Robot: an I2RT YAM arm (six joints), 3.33 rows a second.
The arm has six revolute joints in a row. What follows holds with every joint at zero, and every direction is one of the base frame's. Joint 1 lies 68.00 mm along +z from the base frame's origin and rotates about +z. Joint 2 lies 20.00 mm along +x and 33.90 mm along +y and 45.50 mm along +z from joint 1 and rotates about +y. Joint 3 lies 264.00 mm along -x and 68.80 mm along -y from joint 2 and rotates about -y. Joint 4 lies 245.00 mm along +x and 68.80 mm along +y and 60.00 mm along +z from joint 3 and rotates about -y. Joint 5 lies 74.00 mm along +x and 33.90 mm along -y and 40.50 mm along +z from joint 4 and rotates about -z. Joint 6 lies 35.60 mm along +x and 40.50 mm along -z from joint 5 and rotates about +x. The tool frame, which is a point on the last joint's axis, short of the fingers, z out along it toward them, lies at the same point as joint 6; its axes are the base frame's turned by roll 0.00, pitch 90.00 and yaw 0.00 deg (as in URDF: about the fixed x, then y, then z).
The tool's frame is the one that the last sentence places.
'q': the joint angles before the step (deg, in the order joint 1, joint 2, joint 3, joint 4, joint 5, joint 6). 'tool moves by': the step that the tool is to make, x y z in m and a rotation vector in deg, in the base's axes. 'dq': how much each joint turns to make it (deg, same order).
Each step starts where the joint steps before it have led.
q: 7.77, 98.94, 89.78, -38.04, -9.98, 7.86
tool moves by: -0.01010, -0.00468, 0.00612, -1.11, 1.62, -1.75
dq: -0.35, -1.69, -0.03, -3.34, 1.60, 0.45
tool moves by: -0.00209, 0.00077, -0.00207, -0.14, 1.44, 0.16
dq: 0.15, 0.02, -0.04, -1.38, -0.04, 0.03
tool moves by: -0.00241, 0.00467, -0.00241, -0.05, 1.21, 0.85
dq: 0.75, 0.00, -0.22, -0.98, -0.16, -0.01
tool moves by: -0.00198, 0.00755, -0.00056, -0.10, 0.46, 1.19
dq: 1.20, 0.01, 0.01, -0.47, 0.03, -0.01
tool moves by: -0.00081, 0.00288, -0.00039, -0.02, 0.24, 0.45
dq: 0.46, 0.02, -0.01, -0.21, -0.01, 0.02
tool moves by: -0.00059, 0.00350, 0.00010, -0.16, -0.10, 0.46
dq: 0.57, 0.00, 0.01, 0.06, 0.20, -0.02
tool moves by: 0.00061, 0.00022, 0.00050, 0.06, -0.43, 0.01
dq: 0.02, 0.00, 0.00, 0.43, 0.02, -0.01
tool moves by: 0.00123, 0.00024, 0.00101, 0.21, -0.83, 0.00
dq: 0.00, -0.01, -0.01, 0.86, -0.04, 0.03
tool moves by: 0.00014, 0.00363, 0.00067, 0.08, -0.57, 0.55
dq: 0.54, 0.01, 0.00, 0.58, 0.02, -0.02
